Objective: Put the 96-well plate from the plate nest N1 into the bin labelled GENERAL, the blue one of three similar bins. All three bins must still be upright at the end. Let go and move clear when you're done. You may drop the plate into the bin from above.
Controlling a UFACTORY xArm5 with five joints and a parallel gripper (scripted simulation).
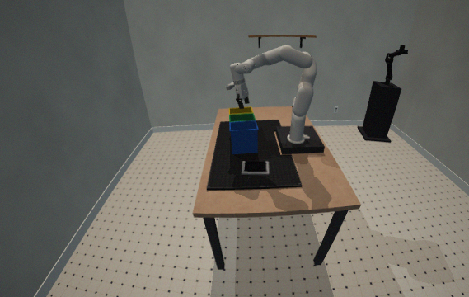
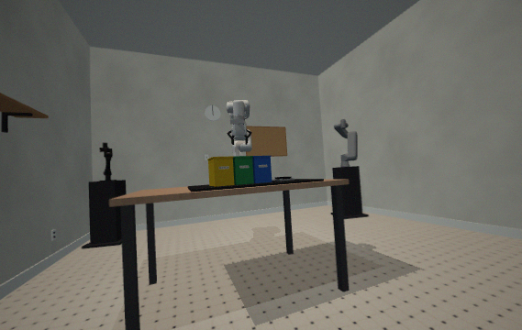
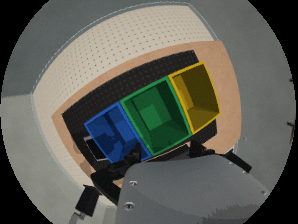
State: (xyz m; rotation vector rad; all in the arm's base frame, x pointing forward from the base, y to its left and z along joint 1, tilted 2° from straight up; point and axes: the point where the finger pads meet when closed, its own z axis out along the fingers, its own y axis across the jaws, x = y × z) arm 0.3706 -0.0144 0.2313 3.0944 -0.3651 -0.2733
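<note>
Now: hand 12 cm past the 96-well plate, 32 cm to the right of it and 26 cm above it. Round my hand: blue general bin: 1 cm behind, 12 cm to the left, 19 cm below; then yellow bin: 6 cm ahead, 14 cm to the right, 19 cm below; then green bin: 2 cm ahead, 1 cm to the right, 19 cm below.
</note>
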